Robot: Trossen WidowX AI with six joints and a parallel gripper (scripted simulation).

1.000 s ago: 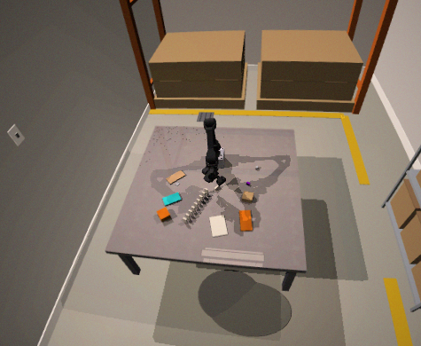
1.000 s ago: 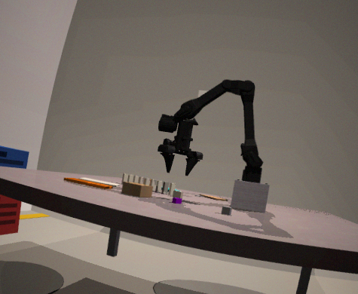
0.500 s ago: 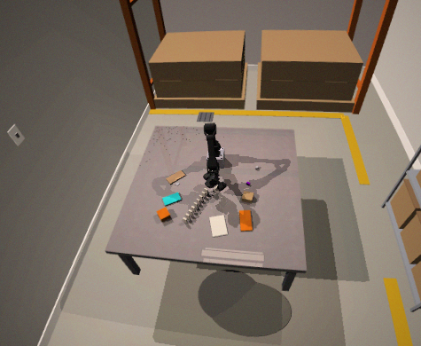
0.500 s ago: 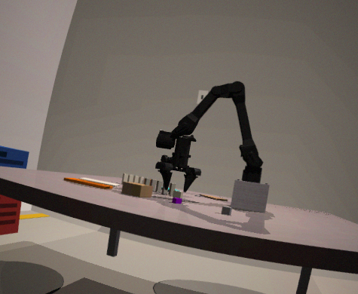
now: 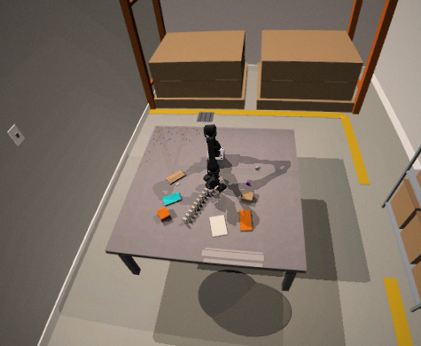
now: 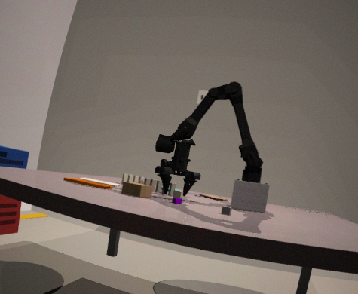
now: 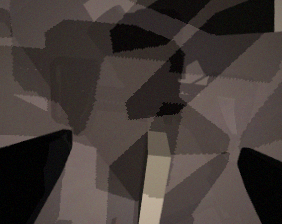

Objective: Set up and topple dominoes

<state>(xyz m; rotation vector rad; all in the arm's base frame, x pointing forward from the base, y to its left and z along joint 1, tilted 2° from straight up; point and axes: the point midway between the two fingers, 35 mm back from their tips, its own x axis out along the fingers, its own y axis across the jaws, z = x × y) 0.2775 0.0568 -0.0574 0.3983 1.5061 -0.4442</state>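
My gripper tip is 25 cm to the right of the brown box, 3 cm short of it and 1 cm below it. From my gripper tip the other things lie so: small purple piece (23 cm to the left, 10 cm behind); cyan block (30 cm to the right, 14 cm ahead); cream sheet (30 cm ahead, 9 cm to the left).
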